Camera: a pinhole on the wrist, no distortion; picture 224 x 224 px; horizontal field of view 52.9 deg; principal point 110.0 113.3 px. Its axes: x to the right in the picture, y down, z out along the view. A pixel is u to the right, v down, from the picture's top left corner.
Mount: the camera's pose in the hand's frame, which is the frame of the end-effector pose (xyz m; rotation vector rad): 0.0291 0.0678 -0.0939 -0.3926 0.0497 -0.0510
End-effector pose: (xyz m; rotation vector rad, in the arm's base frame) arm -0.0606 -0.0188 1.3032 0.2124 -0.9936 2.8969
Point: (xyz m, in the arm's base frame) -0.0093 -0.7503 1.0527
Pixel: outside the picture
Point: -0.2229 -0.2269 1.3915
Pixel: 210 79
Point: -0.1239 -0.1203 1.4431
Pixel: outside the picture
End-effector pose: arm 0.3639 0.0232 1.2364 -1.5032 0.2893 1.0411
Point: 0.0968 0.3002 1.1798
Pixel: 82 67
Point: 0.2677 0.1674 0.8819
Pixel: outside the picture
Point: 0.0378 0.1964 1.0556
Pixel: 87 155
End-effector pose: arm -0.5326 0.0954 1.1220 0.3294 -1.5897 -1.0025
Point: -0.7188 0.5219 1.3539
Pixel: 46 157
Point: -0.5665 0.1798 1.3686
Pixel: 182 197
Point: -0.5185 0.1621 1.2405
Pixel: 95 141
